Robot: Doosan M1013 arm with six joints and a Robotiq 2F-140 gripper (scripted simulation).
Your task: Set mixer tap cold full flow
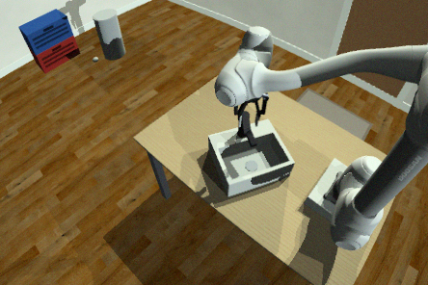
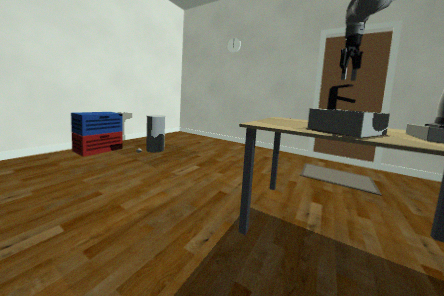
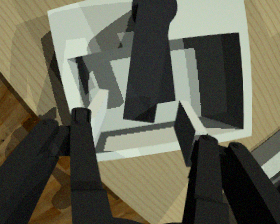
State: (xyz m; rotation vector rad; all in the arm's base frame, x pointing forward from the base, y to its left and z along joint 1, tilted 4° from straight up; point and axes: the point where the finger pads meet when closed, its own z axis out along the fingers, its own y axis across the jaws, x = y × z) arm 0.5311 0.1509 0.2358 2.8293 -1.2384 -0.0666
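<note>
The lever is 6 cm below my hand, 3 cm to the right of it and 3 cm ahead of it. From my hand the other things lie so: white sink basin: 30 cm below, 4 cm behind, 1 cm to the right.
</note>
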